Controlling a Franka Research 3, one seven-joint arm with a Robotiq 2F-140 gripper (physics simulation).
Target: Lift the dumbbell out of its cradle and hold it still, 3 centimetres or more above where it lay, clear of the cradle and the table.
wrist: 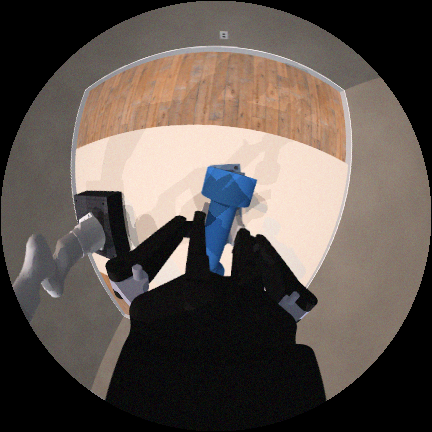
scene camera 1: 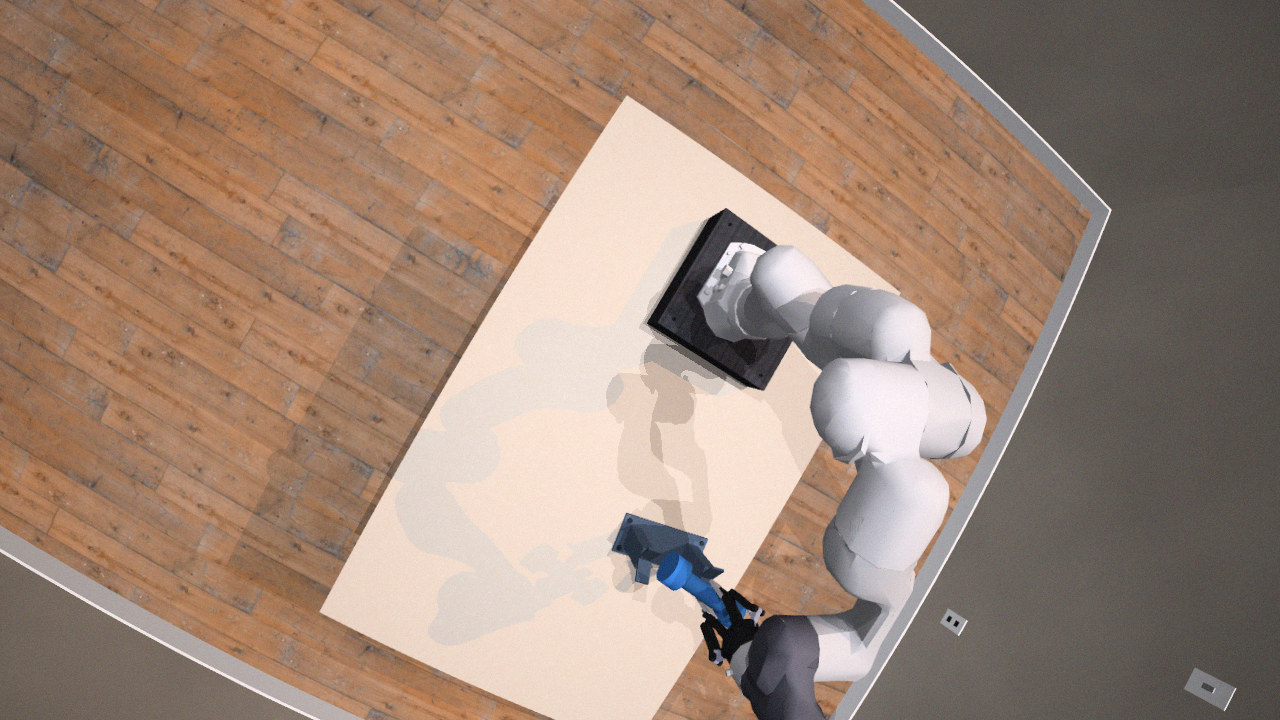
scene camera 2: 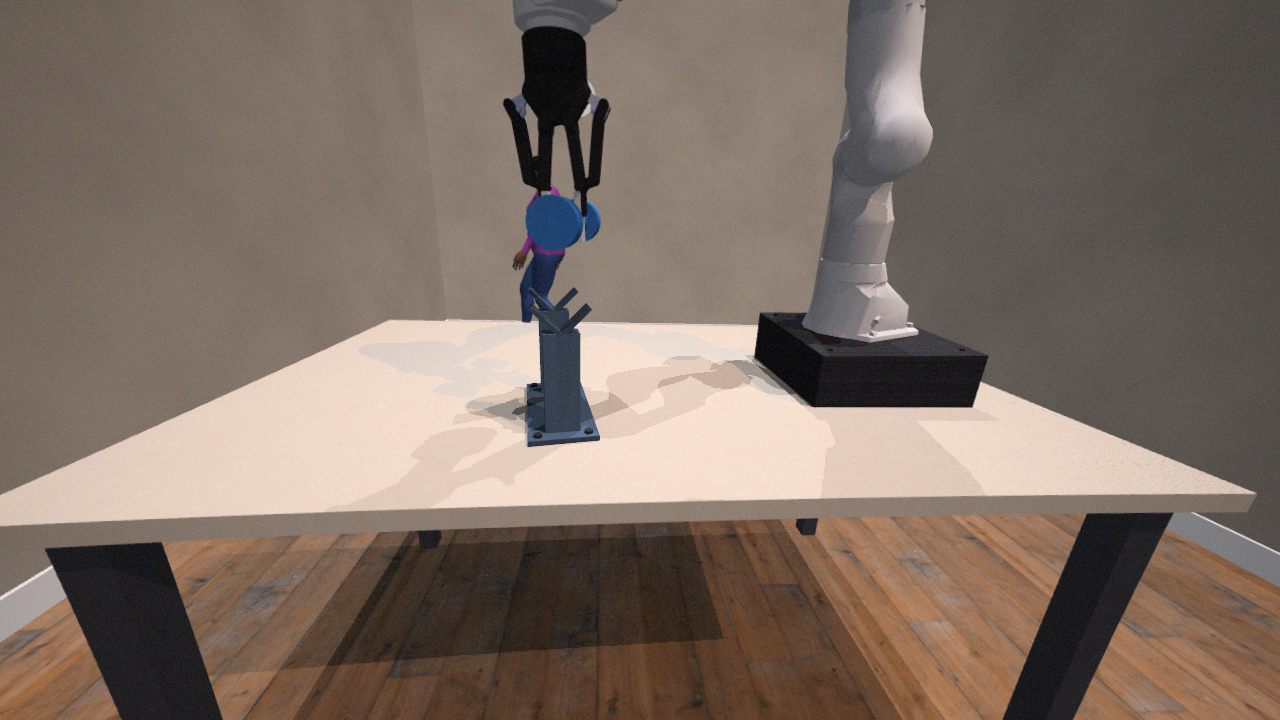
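The blue dumbbell (scene camera 1: 673,571) (scene camera 2: 553,222) (wrist: 229,186) hangs in the air, well above the cradle, with a clear gap in scene camera 2. It is turned at an angle to the cradle, with one round head toward scene camera 2. My gripper (scene camera 1: 716,605) (scene camera 2: 563,198) (wrist: 218,213) points down and is shut on the dumbbell's handle, one finger on each side. The grey-blue cradle (scene camera 1: 666,537) (scene camera 2: 562,380) stands upright and empty on the table (scene camera 1: 572,223) (scene camera 2: 716,465) (wrist: 175,145). In the wrist view the dumbbell's near head is mostly hidden by the gripper.
The arm's black base block (scene camera 1: 680,304) (scene camera 2: 895,380) (wrist: 112,220) stands on the table, to the right in scene camera 2. A person (scene camera 2: 537,277) in blue trousers stands behind the table, partly hidden by the dumbbell and the cradle.
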